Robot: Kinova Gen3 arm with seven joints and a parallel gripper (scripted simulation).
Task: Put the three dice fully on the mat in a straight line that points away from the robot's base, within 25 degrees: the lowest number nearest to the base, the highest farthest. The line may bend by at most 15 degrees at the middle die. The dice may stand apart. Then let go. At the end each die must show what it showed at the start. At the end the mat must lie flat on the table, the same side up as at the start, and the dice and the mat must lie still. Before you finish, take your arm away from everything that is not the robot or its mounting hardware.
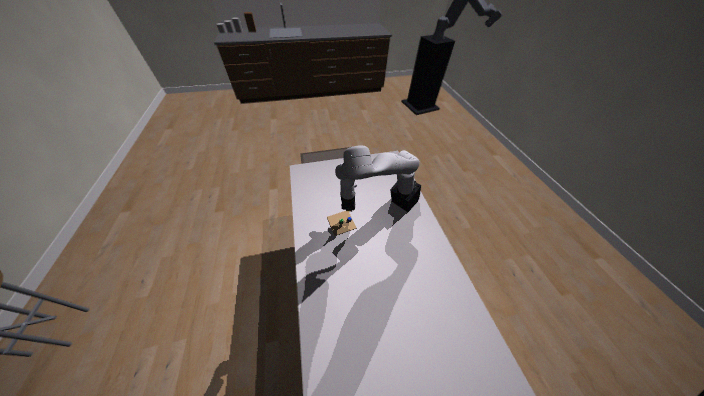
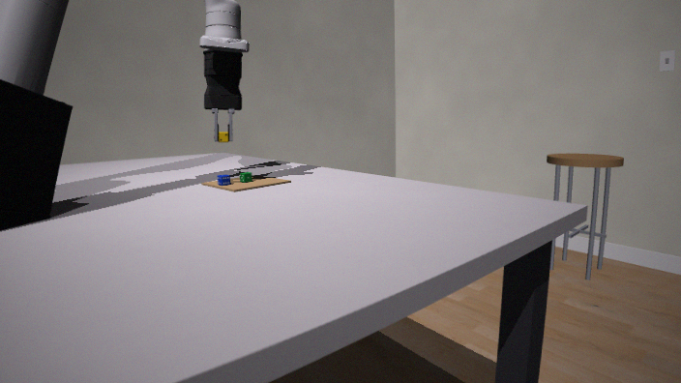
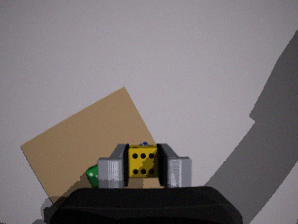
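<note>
The green die lies 100 mm below my hand, 50 mm ahead of it and 10 mm to the left of it. Also, from my hand: tan mat (110 mm below, 50 mm ahead, 10 mm to the left); then yellow die (10 mm below); then blue die (100 mm below, 10 mm to the left).
</note>
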